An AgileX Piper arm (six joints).
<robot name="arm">
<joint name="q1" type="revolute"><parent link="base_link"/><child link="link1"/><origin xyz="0.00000 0.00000 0.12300" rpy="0.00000 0.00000 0.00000"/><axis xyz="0 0 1"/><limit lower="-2.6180" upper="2.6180"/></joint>
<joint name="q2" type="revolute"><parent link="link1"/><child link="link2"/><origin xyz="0.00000 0.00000 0.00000" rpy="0.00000 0.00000 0.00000"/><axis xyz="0 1 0"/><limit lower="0.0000" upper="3.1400"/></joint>
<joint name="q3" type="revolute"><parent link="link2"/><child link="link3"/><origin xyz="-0.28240 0.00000 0.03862" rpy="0.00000 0.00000 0.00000"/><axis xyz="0 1 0"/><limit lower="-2.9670" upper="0.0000"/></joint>
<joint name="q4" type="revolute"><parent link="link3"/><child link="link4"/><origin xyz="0.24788 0.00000 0.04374" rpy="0.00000 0.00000 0.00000"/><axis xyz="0.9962 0 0.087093"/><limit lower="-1.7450" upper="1.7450"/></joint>
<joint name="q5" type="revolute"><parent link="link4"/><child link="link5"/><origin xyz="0.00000 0.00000 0.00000" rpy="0.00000 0.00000 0.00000"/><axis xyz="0 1 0"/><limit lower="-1.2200" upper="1.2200"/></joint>
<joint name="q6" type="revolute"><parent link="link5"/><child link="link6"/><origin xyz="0.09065 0.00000 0.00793" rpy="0.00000 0.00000 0.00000"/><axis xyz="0.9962 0 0.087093"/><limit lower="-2.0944" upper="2.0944"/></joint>
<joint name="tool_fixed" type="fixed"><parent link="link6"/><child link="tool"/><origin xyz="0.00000 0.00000 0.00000" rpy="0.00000 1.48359 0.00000"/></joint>
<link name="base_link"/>
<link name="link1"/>
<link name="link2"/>
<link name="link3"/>
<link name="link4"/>
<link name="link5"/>
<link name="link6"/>
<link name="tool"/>
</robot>
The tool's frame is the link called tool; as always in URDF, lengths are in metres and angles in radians.
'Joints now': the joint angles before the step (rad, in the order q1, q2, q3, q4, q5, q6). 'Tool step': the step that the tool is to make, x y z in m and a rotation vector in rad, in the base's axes. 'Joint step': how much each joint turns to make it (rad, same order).
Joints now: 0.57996 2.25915 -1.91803 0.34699 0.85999 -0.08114
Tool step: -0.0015 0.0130 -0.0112 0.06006 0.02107 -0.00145
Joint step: 0.01520 0.03128 -0.00385 0.07868 -0.03990 -0.02216
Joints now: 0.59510 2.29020 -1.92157 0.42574 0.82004 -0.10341
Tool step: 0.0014 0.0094 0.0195 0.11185 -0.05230 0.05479
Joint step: -0.00017 -0.00762 -0.03689 0.13318 -0.02148 -0.12461
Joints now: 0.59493 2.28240 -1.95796 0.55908 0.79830 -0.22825
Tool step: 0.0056 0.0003 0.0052 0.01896 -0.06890 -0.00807
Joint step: -0.00202 -0.00176 -0.00679 0.00181 -0.05606 -0.03155
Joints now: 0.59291 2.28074 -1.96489 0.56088 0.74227 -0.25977
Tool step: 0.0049 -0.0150 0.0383 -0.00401 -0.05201 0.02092
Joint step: -0.03112 -0.04384 -0.06764 -0.03718 0.08364 -0.00435
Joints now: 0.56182 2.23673 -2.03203 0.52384 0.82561 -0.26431
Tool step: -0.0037 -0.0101 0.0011 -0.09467 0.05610 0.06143
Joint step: -0.01366 0.00068 -0.03179 -0.05831 0.14622 -0.00014
